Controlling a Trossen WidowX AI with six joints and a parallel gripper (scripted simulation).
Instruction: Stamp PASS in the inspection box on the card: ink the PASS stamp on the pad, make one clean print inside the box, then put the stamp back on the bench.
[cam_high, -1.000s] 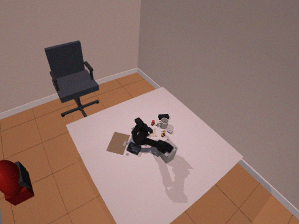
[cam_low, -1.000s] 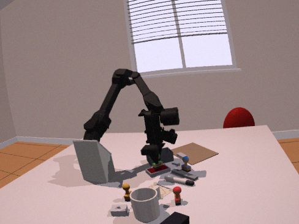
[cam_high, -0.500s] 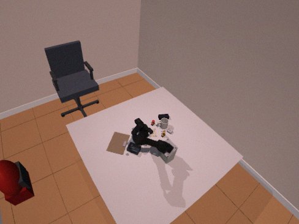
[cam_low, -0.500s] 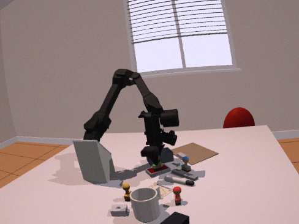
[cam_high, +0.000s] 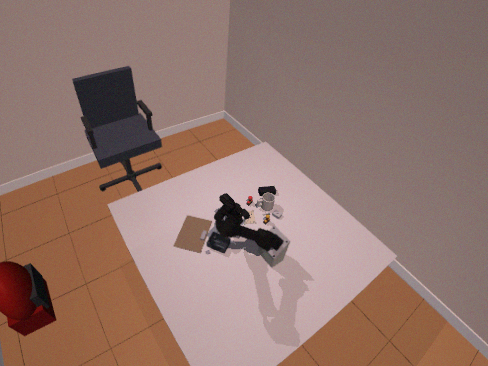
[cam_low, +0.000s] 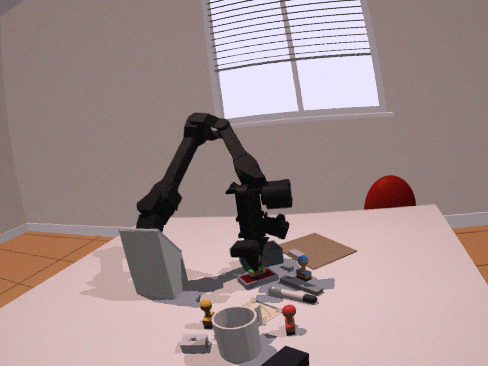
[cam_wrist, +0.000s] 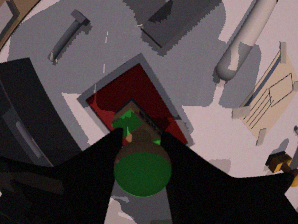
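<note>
My gripper tip is now right at the green-knobbed stamp. From my gripper tip the other things lie so: dark tray (2 cm behind, 12 cm to the left, 3 cm below); then red ink pad (3 cm below); then blue-knobbed stamp (12 cm ahead, 2 cm below).
</note>
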